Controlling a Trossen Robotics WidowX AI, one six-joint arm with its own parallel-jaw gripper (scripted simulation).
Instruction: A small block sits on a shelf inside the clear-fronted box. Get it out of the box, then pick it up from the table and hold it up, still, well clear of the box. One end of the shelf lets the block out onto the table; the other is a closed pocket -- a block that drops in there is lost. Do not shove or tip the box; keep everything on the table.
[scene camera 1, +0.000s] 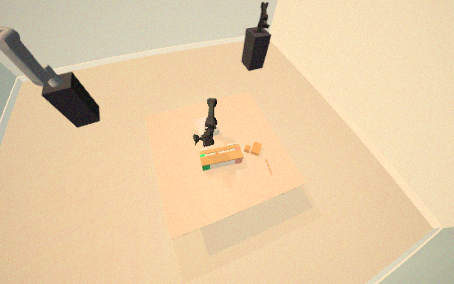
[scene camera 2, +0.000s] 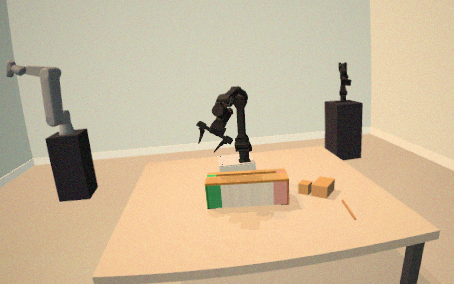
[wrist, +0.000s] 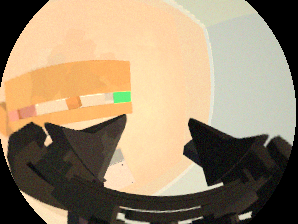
Scene:
box: scene camera 1; scene camera 2 255, 187; wrist
same spot on box: (wrist: 103, 85) = (scene camera 1: 208, 157)

